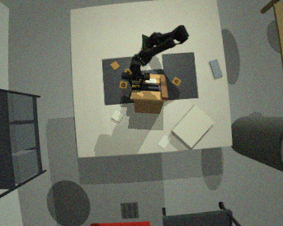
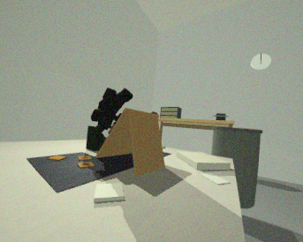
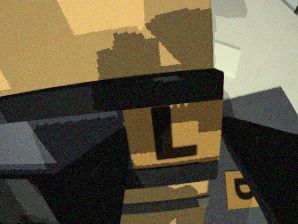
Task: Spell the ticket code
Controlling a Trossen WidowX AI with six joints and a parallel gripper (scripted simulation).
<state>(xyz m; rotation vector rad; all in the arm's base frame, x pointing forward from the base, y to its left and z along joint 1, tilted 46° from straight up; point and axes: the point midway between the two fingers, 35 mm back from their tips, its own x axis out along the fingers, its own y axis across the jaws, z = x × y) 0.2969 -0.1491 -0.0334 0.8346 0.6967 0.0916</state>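
My gripper tip is now 120 mm to the right of the white ticket, 80 mm above it and 40 mm past it. The rest, counted from my gripper tip: dark mat: 180 mm below, 120 mm to the left, 120 mm behind; white card: 180 mm to the right, 180 mm ahead, 170 mm below; white box: 410 mm to the left, 350 mm ahead, 160 mm below.
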